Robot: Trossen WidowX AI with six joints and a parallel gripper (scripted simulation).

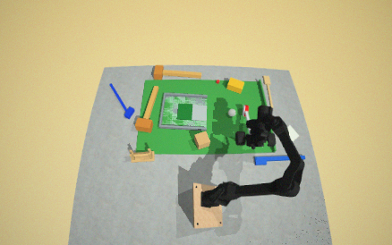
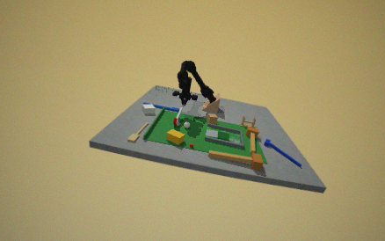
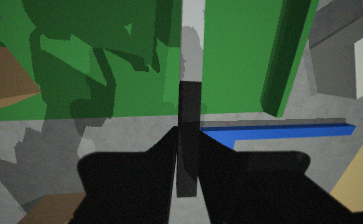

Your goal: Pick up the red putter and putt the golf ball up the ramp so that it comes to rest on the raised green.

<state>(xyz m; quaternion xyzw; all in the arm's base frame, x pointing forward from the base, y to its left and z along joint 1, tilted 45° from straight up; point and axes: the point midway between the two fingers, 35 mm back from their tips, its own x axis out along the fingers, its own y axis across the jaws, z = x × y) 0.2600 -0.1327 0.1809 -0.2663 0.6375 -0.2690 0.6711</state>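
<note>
My gripper tip is now 12 cm short of the red putter. Round my gripper tip: wooden cube: 24 cm to the left, 4 cm below, 4 cm ahead; white cube: 25 cm to the right, 9 cm ahead, 5 cm below; white golf ball: 22 cm ahead, 7 cm to the left, 5 cm below.
</note>
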